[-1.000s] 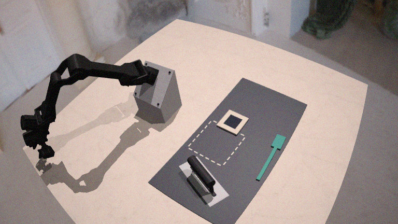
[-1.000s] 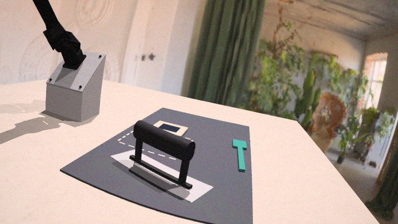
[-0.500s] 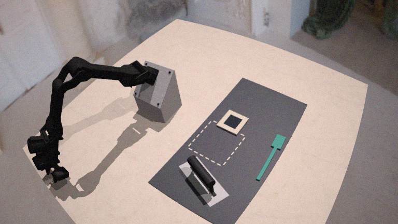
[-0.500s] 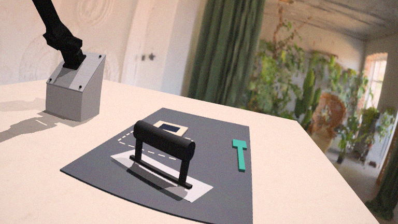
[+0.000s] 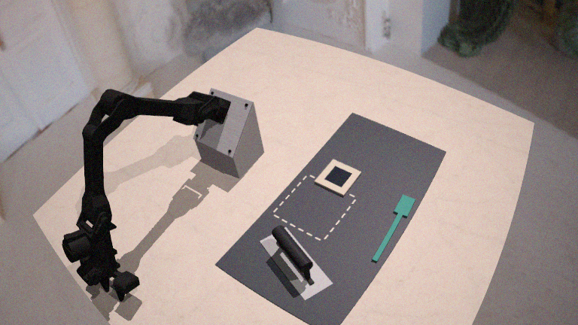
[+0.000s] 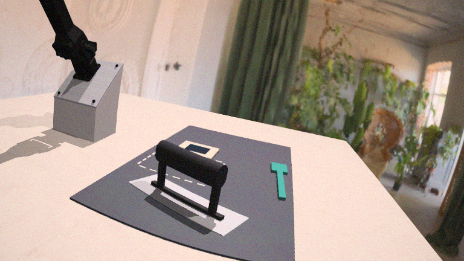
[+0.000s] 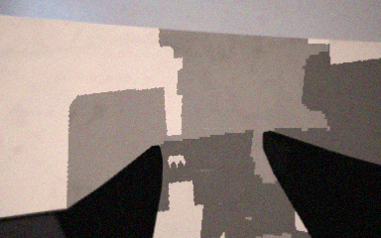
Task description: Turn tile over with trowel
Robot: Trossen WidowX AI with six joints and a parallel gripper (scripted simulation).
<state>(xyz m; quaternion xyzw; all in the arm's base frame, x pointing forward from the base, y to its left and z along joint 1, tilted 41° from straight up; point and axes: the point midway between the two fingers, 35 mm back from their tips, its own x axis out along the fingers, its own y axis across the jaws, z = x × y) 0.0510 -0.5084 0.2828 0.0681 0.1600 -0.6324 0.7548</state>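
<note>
My gripper tip is now 34 cm short of the small trowel, 36 cm to the right of it and 4 cm below it. Also, from my gripper tip: tile (28 cm ahead, 64 cm to the left); green t-shaped tool (48 cm ahead, 59 cm to the left); dark mat (34 cm ahead, 57 cm to the left, 2 cm below).
</note>
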